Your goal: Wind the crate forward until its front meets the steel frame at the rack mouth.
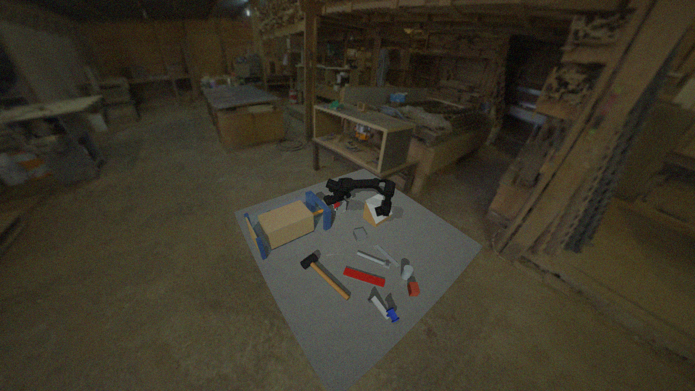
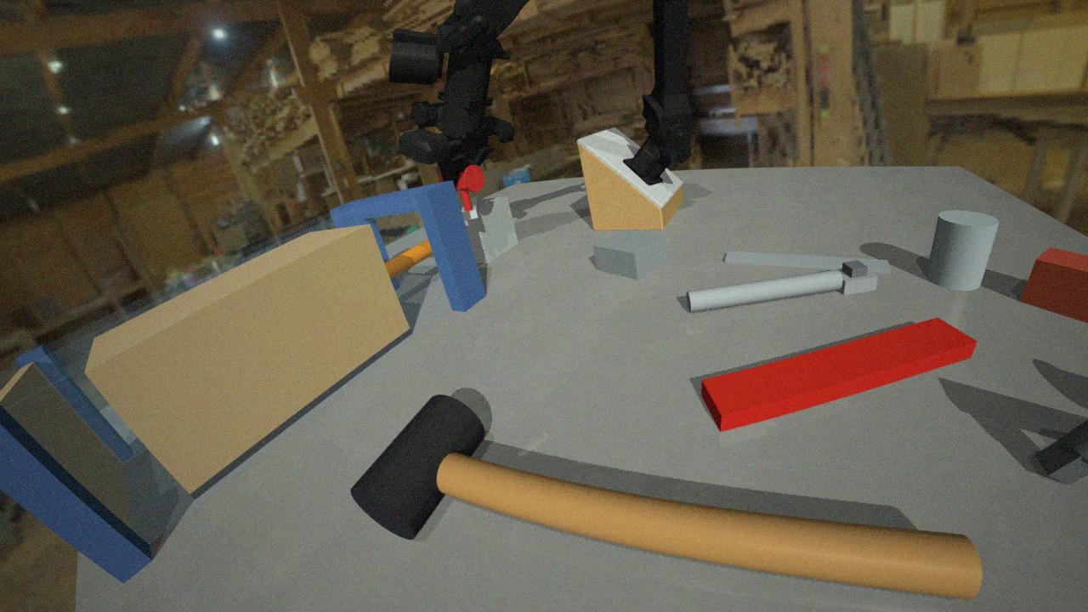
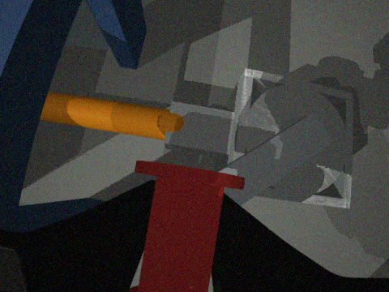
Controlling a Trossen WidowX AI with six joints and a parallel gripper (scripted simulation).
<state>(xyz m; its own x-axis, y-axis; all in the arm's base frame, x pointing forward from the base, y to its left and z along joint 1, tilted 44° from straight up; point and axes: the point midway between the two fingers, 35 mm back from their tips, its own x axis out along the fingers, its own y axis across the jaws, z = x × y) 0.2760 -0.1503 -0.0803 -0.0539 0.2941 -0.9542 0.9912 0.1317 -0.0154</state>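
Right now the winch handle with red knob is 3 cm below my gripper tip, 3 cm behind it and 1 cm to the right of it. From my gripper tip the other things lie so: grey block (24 cm to the left, 12 cm below, 6 cm behind); winch (10 cm below, 9 cm behind, 6 cm to the right); flat grey strip (46 cm to the left, 13 cm below, 11 cm behind).
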